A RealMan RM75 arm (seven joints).
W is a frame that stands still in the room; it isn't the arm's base.
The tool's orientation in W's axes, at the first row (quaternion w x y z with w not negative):
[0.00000 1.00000 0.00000 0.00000]
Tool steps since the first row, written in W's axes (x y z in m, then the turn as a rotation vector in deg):
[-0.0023 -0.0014 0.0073 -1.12 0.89 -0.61]
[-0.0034 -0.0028 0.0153 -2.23 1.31 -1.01]
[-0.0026 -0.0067 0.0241 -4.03 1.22 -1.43]
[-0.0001 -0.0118 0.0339 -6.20 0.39 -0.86]
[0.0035 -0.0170 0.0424 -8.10 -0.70 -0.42]
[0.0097 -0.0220 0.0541 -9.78 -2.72 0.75]
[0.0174 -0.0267 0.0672 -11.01 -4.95 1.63]
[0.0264 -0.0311 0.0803 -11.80 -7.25 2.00]
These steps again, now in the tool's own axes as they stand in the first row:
[-0.0023 0.0014 -0.0073 -1.12 -0.89 0.61]
[-0.0034 0.0028 -0.0153 -2.23 -1.31 1.01]
[-0.0026 0.0067 -0.0241 -4.03 -1.22 1.43]
[-0.0001 0.0118 -0.0339 -6.20 -0.39 0.86]
[0.0035 0.0170 -0.0424 -8.10 0.70 0.42]
[0.0097 0.0220 -0.0541 -9.78 2.72 -0.75]
[0.0174 0.0267 -0.0672 -11.01 4.95 -1.63]
[0.0264 0.0311 -0.0803 -11.80 7.25 -2.00]

